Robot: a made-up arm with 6 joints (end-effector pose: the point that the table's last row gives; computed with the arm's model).
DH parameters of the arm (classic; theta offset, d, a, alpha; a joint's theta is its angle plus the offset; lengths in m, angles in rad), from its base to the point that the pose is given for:
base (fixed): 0 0.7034 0.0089 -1.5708
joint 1: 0 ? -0.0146 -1.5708
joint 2: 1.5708 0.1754 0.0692 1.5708
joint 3: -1.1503 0 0.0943 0
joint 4: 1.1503 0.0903 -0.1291 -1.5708
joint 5: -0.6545 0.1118 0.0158 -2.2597
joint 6: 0 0.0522 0.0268 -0.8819
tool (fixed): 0.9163 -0.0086 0 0
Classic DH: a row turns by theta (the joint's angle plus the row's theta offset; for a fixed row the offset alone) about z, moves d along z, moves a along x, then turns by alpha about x.
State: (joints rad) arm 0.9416 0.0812 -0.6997 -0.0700 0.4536 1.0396
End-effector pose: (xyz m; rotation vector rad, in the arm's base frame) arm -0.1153 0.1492 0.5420 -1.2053 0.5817 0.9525
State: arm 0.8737 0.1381 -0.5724 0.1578 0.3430 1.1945
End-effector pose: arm -0.0866 0.1726 0.5394 -0.9349 0.5022 0.9010
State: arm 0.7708 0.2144 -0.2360 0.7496 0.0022 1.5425
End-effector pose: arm 0.0044 0.1905 0.5856 -0.3257 -0.1195 0.7010
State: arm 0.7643 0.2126 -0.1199 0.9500 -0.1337 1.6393
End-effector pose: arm 0.0296 0.1768 0.6117 -0.1696 -0.3992 0.5809
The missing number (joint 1, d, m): 0.1802
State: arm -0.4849 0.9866 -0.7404 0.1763 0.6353 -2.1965
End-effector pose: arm 0.1441 0.1566 0.5054 -2.1233 0.7364 2.1329
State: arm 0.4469 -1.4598 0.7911 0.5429 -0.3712 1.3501
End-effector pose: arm 0.0448 0.2752 0.6167 1.6275 -0.5764 1.2353
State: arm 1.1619 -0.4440 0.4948 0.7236 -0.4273 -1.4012
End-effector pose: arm -0.0416 0.1945 0.6115 1.7822 2.3006 -0.6985
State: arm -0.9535 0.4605 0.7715 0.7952 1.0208 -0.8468
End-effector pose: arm 0.0191 0.1165 0.6831 2.4865 0.6225 -0.1952
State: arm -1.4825 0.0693 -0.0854 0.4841 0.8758 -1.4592
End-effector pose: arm 0.1420 0.2363 0.7165 2.2526 -0.1955 -0.2382
